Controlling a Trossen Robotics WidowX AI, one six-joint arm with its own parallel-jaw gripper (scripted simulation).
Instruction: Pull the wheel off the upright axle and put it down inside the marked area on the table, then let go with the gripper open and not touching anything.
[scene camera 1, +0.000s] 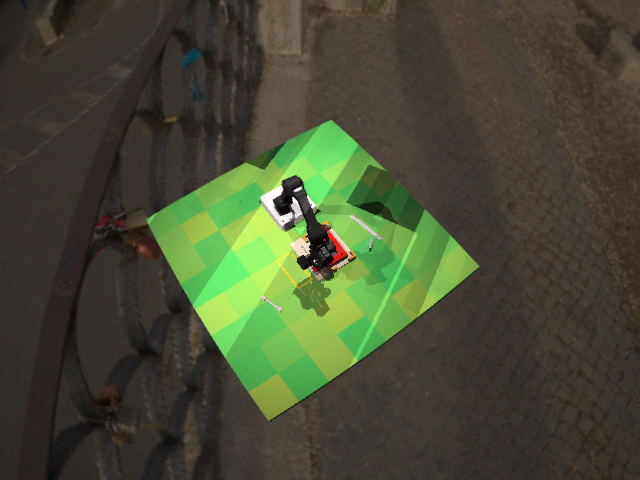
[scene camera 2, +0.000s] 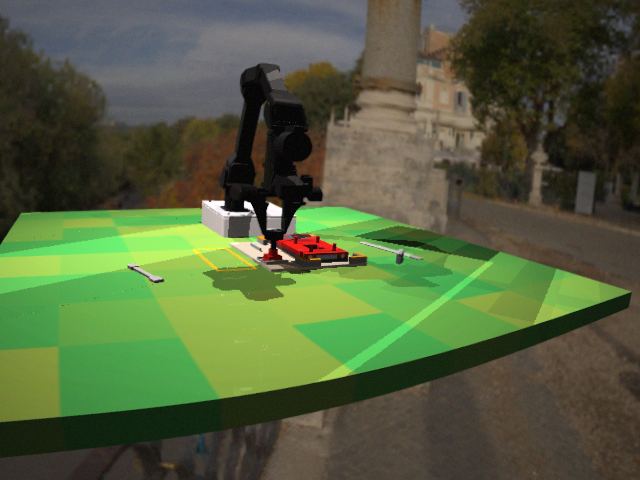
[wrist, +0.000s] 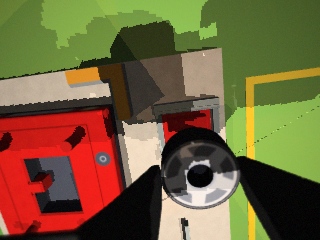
Observation:
I see my gripper (scene camera 2: 273, 234), a wheel (wrist: 192, 146) and a red fixture plate (scene camera 2: 304, 245).
My gripper also shows in the wrist view (wrist: 197, 168).

